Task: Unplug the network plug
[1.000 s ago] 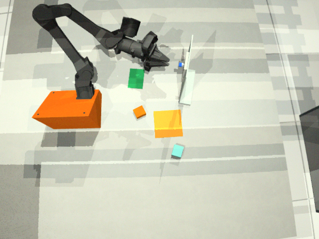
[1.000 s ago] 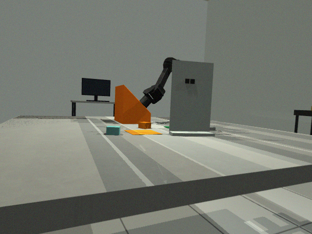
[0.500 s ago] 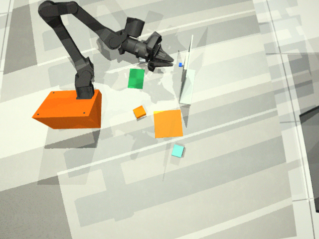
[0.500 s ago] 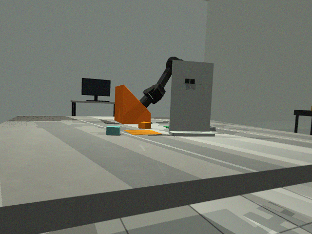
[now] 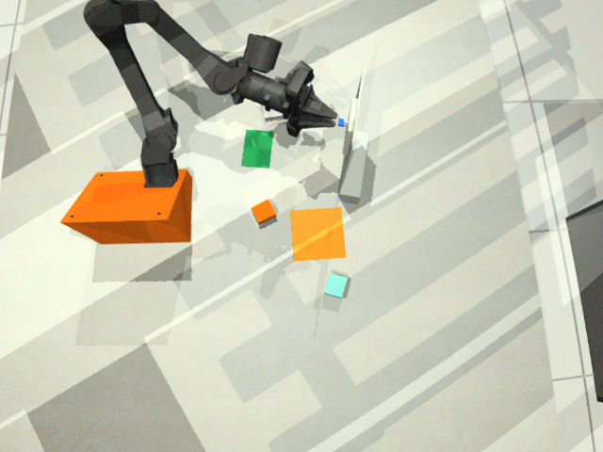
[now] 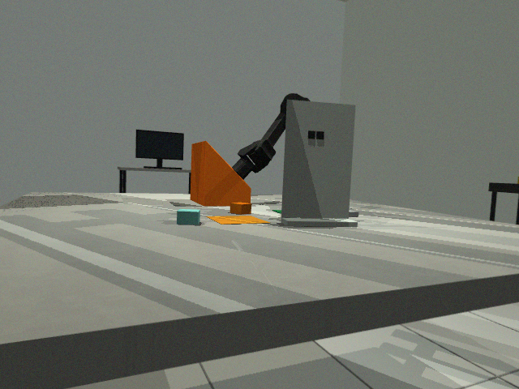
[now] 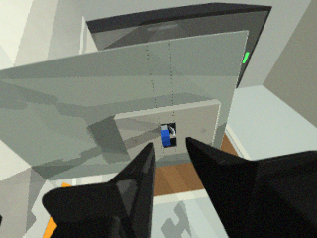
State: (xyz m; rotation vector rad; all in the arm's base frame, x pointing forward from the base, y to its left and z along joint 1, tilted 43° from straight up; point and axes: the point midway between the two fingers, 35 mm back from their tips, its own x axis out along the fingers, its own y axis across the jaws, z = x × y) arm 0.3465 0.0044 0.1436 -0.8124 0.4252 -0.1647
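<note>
Now: the network plug 20 mm ahead of my gripper tip. The rest, counted from my gripper tip: flat green patch: 210 mm below, 170 mm behind, 30 mm to the left; grey plate: 200 mm below, 150 mm to the left, 110 mm behind; grey panel: 80 mm below, 40 mm ahead, 10 mm to the right.
</note>
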